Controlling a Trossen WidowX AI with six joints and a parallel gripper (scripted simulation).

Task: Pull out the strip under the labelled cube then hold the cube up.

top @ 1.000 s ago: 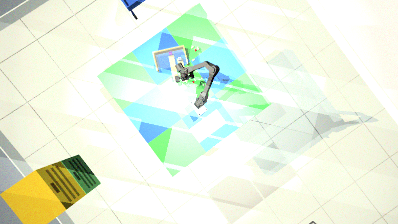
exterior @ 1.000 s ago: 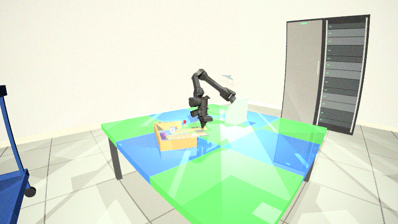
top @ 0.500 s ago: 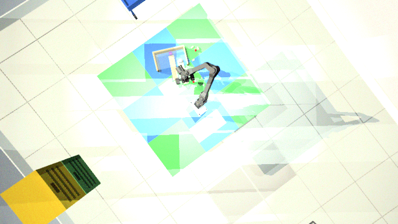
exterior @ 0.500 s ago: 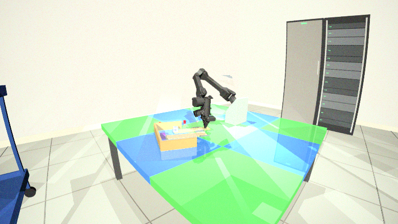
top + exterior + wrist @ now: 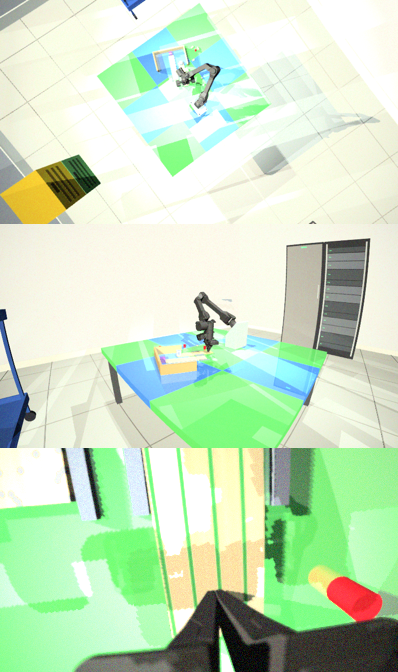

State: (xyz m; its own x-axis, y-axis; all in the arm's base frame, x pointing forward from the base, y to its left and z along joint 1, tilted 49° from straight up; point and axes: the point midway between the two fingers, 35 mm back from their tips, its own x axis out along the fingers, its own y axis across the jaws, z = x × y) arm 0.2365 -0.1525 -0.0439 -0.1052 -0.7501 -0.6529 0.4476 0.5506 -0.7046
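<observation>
Now: gripper tip 90 mm short of the strip and 50 mm to the left of it.
</observation>
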